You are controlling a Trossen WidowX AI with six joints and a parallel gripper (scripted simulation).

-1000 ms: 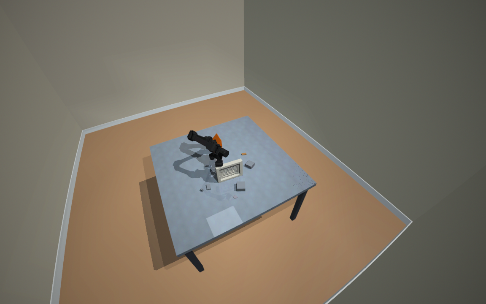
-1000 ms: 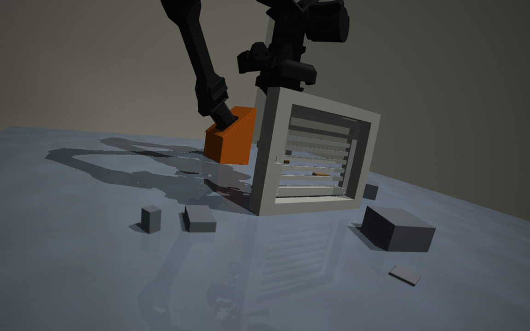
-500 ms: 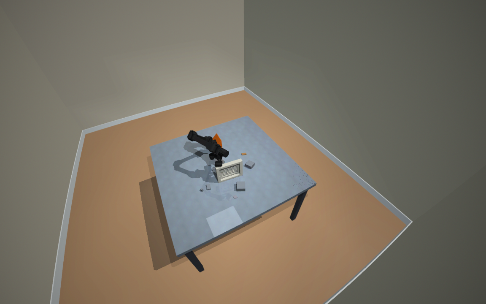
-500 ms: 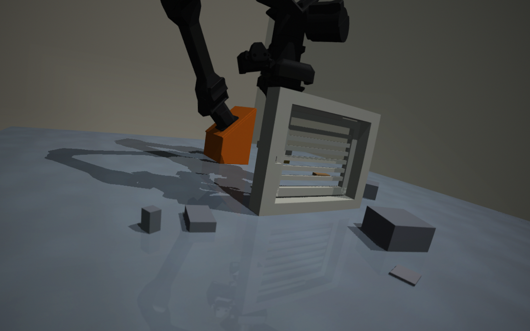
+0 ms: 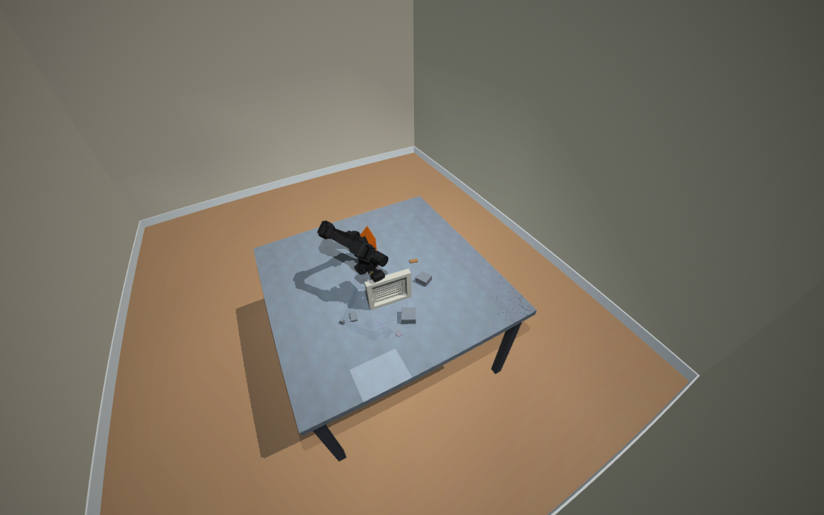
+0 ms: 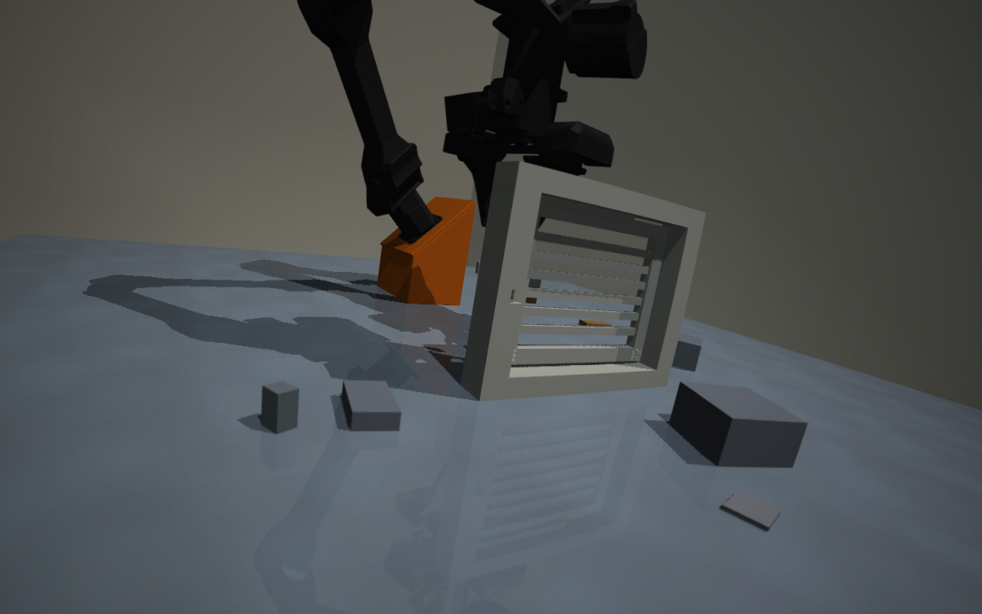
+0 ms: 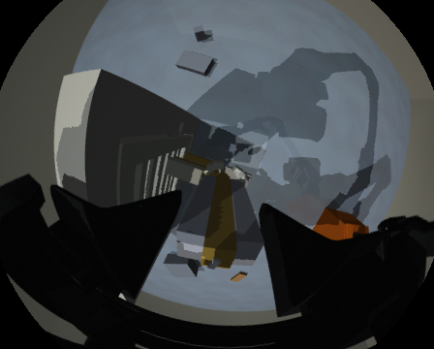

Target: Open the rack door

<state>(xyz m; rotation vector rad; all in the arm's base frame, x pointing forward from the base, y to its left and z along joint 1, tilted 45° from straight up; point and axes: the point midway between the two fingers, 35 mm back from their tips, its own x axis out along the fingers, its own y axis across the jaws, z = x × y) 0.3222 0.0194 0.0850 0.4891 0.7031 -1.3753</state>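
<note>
Now: gripper tip 1 cm to the right of the upright handle and 3 cm above it. Also, from my gripper tip: grey block (2 cm ahead, 29 cm to the left, 12 cm below); then small orange piece (16 cm behind, 31 cm to the left, 13 cm below).
</note>
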